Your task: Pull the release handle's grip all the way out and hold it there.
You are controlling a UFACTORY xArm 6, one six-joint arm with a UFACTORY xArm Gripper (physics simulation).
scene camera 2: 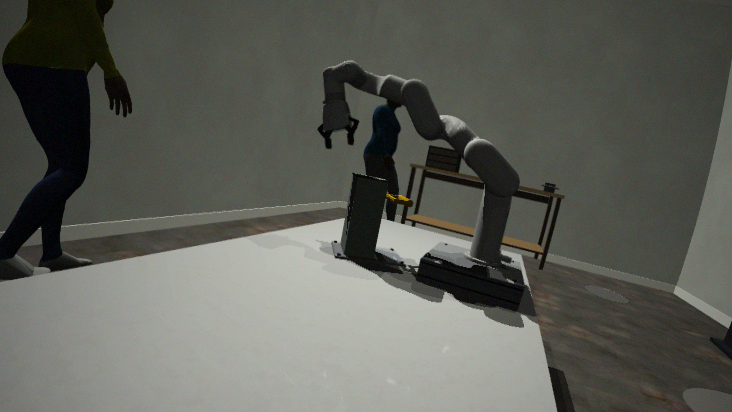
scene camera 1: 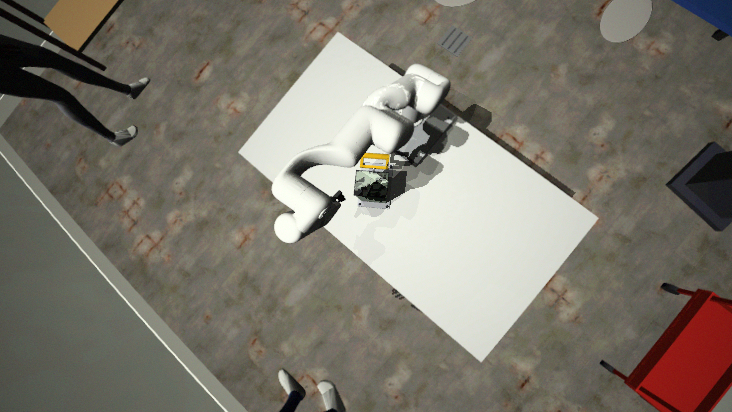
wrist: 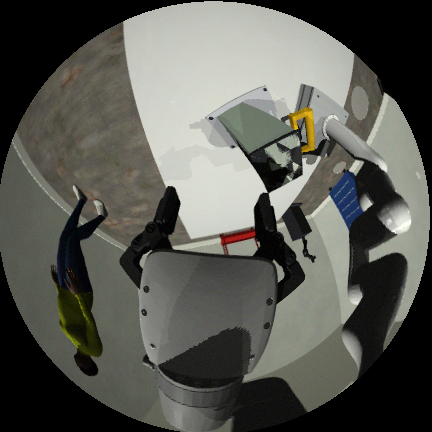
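Observation:
The release handle's yellow grip (scene camera 1: 376,155) (scene camera 2: 400,200) (wrist: 311,131) is a rectangular loop. It sticks out from the side of a tall grey-green box (scene camera 1: 371,185) (scene camera 2: 365,217) (wrist: 255,125) that faces the robot's base. The box stands upright on a bolted plate (scene camera 1: 373,205) on the white table (scene camera 1: 461,230) (scene camera 2: 256,332) (wrist: 200,60). My gripper (scene camera 1: 340,197) (scene camera 2: 339,144) (wrist: 216,196) points down, open and empty, above the level of the box top and off to one side of it. It is well apart from the grip. How far out the grip stands is not clear.
The robot's base (scene camera 2: 466,281) stands near the grip's side of the box, and arm links pass close to the grip in the overhead view. One person (scene camera 2: 46,112) (wrist: 75,310) and another in blue (scene camera 2: 385,130) stand off the table. A red cart (scene camera 1: 686,353) is farther off.

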